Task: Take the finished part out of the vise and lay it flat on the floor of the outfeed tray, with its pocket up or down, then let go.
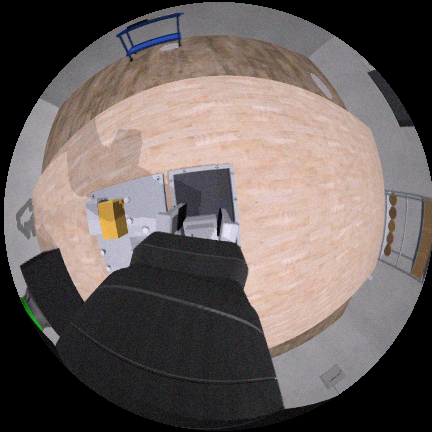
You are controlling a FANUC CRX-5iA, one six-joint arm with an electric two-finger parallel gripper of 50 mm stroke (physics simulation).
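Places are measured from the arm's base along level axes (x up, y ahead, z left), in millimetres.
Pixels of known places: gripper, fingertip midpoint: (201, 214).
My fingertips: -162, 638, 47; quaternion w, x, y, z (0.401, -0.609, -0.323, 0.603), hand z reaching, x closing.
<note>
Ahead of a thing's pixels: the offset from my fingertips to its middle, as dx, dy, dz. "spot": to the spot under its first point. Level surfaces: height alone.
My gripper (201, 214) is shut on the finished part {+8, -11, -31} (200, 229), a pale grey block between the two dark finger pads. The fingers and part show over the near end of the outfeed tray {spot: -50, +56, +8} (234, 192), which has a light rim with screws and a dark floor. The part's height above the tray floor and its pocket cannot be made out. The gripper's black body hides the near end of the tray. I cannot tell for certain which piece on the plate at the left is the vise.
A light grey plate {-58, -144, +7} (150, 195) left of the tray carries a yellow block {-36, -148, +46} (112, 220) and several round white pins. A pale grey piece stands beside the gripper's body, partly hidden. A blue cart (155, 42) stands beyond the wooden table {dx -62} (300, 175); a rack is at the far right.
</note>
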